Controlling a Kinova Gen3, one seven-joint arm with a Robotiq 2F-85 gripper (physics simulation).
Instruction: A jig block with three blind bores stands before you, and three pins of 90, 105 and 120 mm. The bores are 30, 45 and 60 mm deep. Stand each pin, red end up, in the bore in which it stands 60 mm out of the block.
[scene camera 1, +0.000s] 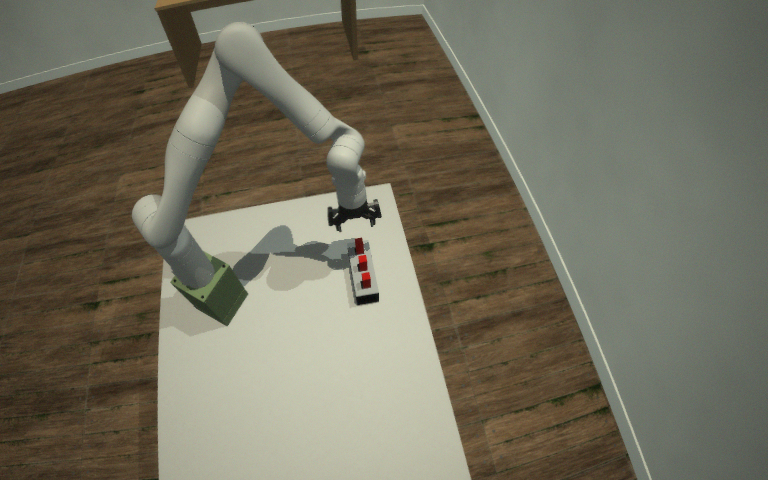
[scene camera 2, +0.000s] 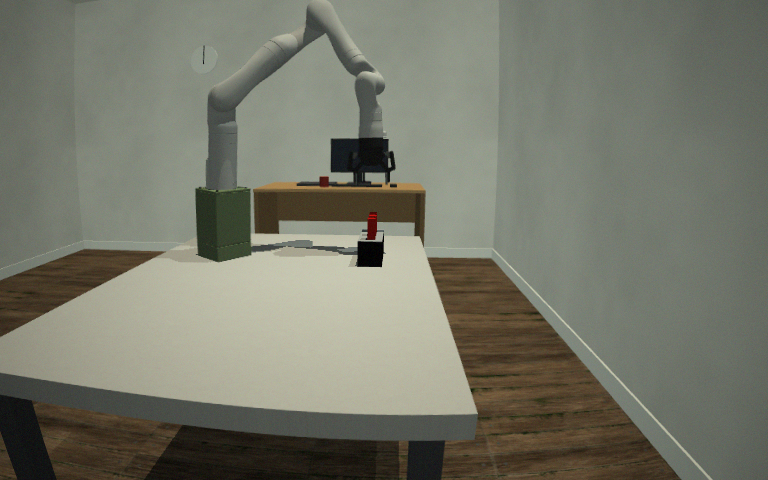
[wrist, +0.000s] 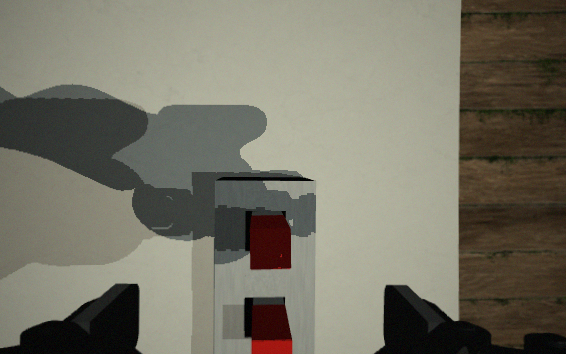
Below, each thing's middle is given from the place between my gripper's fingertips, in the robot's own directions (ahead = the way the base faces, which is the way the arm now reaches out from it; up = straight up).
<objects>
The jig block (scene camera 1: 369, 295) lies 6 cm to the right of my hand and 19 cm below it.
</objects>
